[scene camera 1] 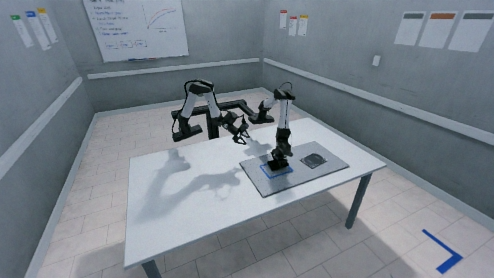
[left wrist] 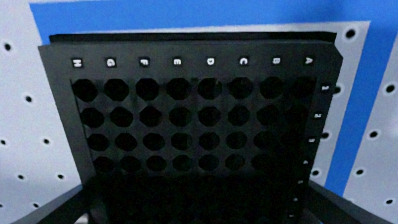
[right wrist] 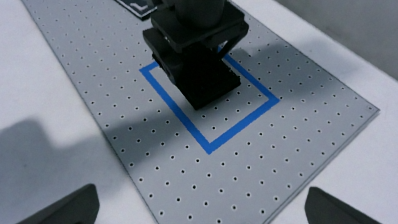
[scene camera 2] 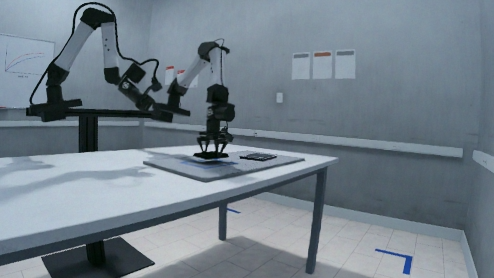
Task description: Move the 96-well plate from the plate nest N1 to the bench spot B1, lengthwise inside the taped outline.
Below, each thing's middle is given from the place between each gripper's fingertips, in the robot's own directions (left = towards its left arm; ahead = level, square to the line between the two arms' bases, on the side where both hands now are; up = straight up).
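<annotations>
My left hand is right at the black 96-well plate (left wrist: 189, 94). Counted from my right hand, the plate lies 16 cm below, 13 cm ahead of it and 18 cm to the left of it.
</annotations>
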